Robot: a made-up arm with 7 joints. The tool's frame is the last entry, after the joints. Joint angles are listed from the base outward. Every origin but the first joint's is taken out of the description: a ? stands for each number. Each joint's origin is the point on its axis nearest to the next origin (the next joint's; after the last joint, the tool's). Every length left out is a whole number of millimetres.
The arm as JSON. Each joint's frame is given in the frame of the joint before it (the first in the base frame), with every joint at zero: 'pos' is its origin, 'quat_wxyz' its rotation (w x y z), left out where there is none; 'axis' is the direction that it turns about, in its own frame. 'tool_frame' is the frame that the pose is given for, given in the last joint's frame.
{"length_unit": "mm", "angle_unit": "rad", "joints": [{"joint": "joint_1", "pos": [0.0, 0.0, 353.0], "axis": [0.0, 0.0, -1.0]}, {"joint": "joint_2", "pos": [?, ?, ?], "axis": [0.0, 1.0, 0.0]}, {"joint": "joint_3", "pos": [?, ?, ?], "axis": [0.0, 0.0, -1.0]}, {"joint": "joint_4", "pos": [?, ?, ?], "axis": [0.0, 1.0, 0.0]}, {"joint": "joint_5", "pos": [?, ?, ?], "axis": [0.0, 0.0, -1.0]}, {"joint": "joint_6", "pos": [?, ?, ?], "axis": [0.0, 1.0, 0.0]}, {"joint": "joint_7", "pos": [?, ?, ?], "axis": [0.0, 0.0, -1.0]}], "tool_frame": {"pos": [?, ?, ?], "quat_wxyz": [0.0, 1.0, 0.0, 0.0]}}
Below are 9 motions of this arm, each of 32 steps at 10 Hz.
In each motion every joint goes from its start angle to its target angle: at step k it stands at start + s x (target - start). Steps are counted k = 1, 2, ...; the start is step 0. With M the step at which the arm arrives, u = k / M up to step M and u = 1 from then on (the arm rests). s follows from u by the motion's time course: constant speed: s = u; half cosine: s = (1 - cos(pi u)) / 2; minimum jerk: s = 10 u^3 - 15 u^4 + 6 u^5.
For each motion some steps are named. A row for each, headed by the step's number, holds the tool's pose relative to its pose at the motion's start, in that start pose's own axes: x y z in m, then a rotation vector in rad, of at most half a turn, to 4 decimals.
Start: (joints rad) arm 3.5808 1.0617 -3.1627 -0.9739 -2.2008 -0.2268 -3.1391
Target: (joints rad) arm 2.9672 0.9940 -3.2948 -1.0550 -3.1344 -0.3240 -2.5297
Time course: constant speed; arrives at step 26
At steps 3, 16, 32:
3: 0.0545 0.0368 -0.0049 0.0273 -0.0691 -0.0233
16: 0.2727 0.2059 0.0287 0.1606 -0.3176 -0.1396
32: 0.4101 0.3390 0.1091 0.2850 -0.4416 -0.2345

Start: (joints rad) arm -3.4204 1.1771 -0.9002 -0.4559 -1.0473 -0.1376 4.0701
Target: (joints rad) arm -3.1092 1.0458 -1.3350 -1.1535 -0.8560 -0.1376 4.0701
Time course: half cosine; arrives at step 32
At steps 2, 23, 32:
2: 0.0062 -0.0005 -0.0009 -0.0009 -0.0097 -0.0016
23: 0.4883 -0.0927 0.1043 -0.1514 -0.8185 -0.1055
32: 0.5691 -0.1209 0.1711 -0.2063 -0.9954 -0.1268

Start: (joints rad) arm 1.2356 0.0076 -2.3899 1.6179 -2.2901 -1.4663 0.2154
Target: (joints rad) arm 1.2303 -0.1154 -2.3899 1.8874 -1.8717 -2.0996 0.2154
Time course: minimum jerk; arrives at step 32
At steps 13, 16, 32:
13: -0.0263 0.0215 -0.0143 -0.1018 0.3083 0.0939
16: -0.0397 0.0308 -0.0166 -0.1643 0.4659 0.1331
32: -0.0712 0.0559 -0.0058 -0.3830 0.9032 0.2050

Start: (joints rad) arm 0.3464 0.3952 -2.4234 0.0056 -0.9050 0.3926 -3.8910
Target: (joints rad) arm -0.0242 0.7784 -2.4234 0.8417 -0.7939 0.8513 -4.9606
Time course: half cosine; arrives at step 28
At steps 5, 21, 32:
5: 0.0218 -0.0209 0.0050 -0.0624 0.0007 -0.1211
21: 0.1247 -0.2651 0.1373 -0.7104 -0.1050 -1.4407
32: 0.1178 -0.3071 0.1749 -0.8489 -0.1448 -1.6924

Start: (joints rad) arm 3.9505 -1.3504 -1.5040 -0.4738 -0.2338 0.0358 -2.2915
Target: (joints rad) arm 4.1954 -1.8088 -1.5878 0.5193 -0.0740 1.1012 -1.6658
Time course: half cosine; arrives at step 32
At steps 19, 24, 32:
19: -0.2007 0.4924 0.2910 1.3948 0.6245 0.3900
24: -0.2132 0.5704 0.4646 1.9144 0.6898 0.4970
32: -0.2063 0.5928 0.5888 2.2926 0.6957 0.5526

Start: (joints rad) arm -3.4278 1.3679 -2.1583 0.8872 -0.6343 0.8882 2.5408
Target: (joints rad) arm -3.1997 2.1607 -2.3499 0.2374 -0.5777 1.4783 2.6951
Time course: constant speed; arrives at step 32
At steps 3, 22, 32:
3: 0.0143 0.0339 0.0669 0.0848 -0.0084 0.0315
22: 0.0252 0.0768 0.5597 0.5864 -0.1593 0.2919
32: -0.0236 -0.0332 0.8040 0.8172 -0.3081 0.4412

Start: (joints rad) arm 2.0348 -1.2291 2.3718 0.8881 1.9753 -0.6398 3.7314
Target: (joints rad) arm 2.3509 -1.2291 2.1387 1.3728 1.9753 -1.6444 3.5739
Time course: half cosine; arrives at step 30
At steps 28, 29, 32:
28: 0.1430 -0.0519 0.1768 -0.6496 -0.9180 -0.4443
29: 0.1438 -0.0525 0.1788 -0.6557 -0.9257 -0.4470
32: 0.1441 -0.0527 0.1795 -0.6577 -0.9283 -0.4479

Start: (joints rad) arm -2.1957 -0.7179 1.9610 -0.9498 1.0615 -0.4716 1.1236
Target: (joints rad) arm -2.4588 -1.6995 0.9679 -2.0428 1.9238 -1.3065 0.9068
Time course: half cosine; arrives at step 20
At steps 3, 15, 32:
3: 0.0441 -0.0139 0.0308 0.0055 -0.0348 0.0627
15: 0.4501 0.1485 0.5824 -0.5901 0.1504 1.2810
32: 0.4645 0.2348 0.6497 -0.8449 0.2819 1.4661

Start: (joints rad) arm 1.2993 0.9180 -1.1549 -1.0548 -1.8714 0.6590 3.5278
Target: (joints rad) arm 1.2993 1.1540 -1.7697 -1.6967 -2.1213 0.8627 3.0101
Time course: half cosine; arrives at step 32
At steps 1, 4, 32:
1: 0.0008 0.0007 0.0005 0.0015 -0.0013 -0.0009
4: 0.0132 0.0107 0.0079 0.0244 -0.0196 -0.0136
32: 0.1920 0.3192 0.3195 0.6324 -0.2418 -0.0251

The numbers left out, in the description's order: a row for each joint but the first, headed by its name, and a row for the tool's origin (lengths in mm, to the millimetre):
joint_2: 0.0 -12.0 0.0
joint_3: 0.0 0.0 431.0
joint_4: 0.0 -18.0 0.0
joint_5: 0.0 0.0 382.0
joint_6: 0.0 0.0 0.0
joint_7: 0.0 0.0 143.0
tool: 0.0 0.0 0.0

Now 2 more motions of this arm.
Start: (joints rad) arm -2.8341 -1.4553 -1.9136 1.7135 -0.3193 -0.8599 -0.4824
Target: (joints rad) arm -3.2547 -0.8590 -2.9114 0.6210 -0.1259 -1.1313 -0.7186
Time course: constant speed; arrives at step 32
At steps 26, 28, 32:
26: -0.6493 -0.3353 0.2689 -1.1110 0.9019 -1.3479
28: -0.7004 -0.3102 0.3126 -1.1731 0.9803 -1.4659
32: -0.7882 -0.2370 0.3967 -1.2787 1.1387 -1.7101

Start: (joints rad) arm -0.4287 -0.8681 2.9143 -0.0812 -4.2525 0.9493 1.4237
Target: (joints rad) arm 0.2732 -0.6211 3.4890 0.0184 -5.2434 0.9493 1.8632
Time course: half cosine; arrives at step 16
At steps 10, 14, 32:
10: 0.1522 -0.2125 -0.1832 -0.3142 -0.1023 0.2810
14: 0.2369 -0.2932 -0.2161 -0.4431 -0.1403 0.3761
32: 0.2496 -0.3040 -0.2188 -0.4614 -0.1458 0.3885

